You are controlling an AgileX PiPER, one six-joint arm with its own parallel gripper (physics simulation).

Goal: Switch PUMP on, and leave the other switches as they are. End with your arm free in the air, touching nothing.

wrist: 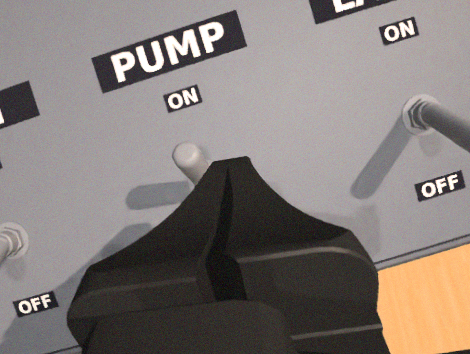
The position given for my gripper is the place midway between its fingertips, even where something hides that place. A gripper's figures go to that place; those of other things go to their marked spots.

Labels:
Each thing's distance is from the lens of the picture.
my gripper [234, 182]: 13 cm
grey switch panel [328, 108]: 20 cm

